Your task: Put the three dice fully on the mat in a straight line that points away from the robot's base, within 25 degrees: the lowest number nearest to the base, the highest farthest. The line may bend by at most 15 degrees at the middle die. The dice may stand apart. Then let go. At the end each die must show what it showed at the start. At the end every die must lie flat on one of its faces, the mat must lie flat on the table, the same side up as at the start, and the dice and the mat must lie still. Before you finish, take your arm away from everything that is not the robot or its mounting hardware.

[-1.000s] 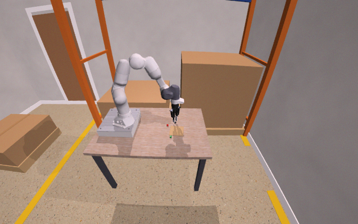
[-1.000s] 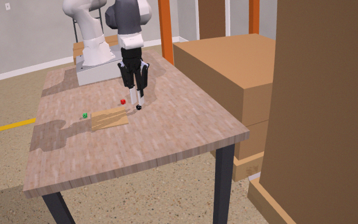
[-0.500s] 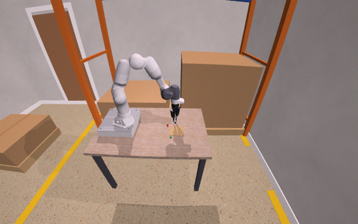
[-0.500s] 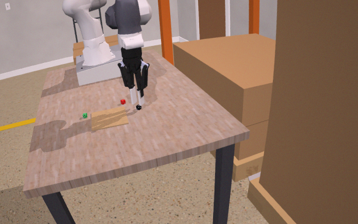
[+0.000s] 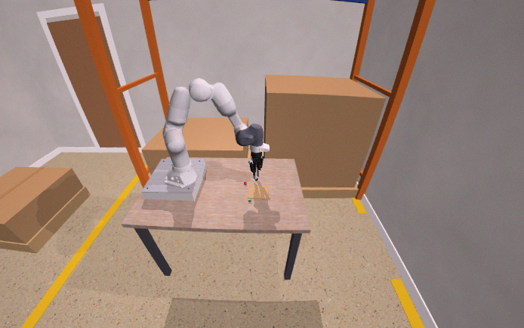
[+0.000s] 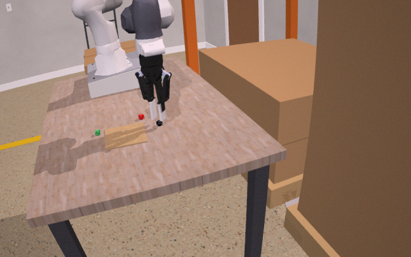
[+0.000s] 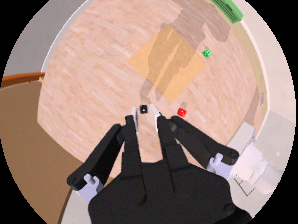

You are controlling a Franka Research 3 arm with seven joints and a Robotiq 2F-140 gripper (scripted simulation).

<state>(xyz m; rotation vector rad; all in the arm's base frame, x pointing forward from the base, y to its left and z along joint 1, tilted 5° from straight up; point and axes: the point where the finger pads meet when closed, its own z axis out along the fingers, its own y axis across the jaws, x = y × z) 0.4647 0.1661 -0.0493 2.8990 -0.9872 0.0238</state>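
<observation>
Now: hand 5 cm above the black die. Round my hand: green die: 1 cm behind, 22 cm to the right, 5 cm below; tan mat: 4 cm ahead, 12 cm to the right, 6 cm below; red die: 7 cm behind, 6 cm to the right, 5 cm below.
</observation>
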